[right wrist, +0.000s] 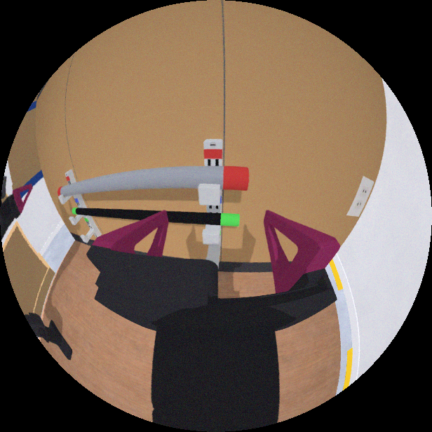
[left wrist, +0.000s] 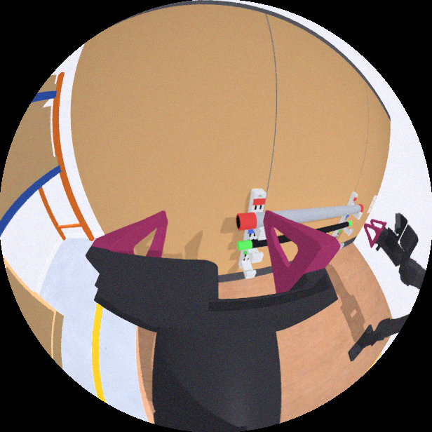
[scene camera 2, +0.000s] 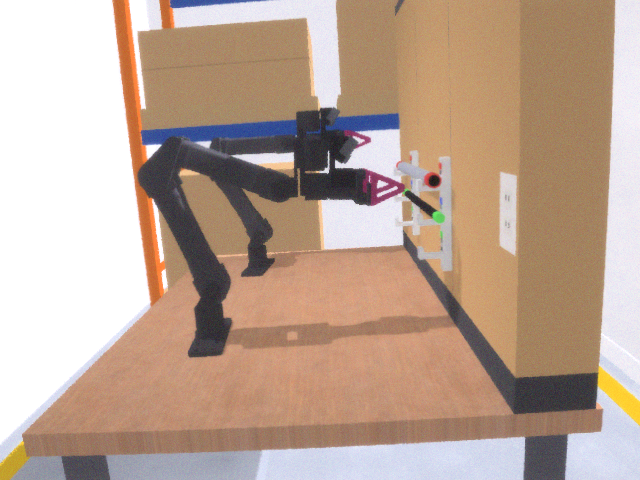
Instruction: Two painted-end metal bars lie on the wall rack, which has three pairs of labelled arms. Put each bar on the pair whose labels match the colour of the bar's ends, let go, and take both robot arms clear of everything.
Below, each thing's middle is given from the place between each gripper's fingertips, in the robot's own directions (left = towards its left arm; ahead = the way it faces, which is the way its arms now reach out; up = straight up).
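For the thick grey bar [left wrist: 302, 214], I find my right hand 22 cm to the right of it, 6 cm short of it and 1 cm below it. By its middle, the bar is nearer to my right hand than to my left hand. The white socket plate [scene camera 2: 508, 181] is 35 cm to the right of my right hand, 12 cm ahead of it and 1 cm below it.
My left hand is 8 cm above the thick grey bar, 10 cm short of it and 30 cm to the left of it. Counted from that same left hand, the white socket plate is 87 cm to the right, 16 cm ahead and 10 cm below. Going by their middles, the thick grey bar is the nearest to my left hand of the things named here.
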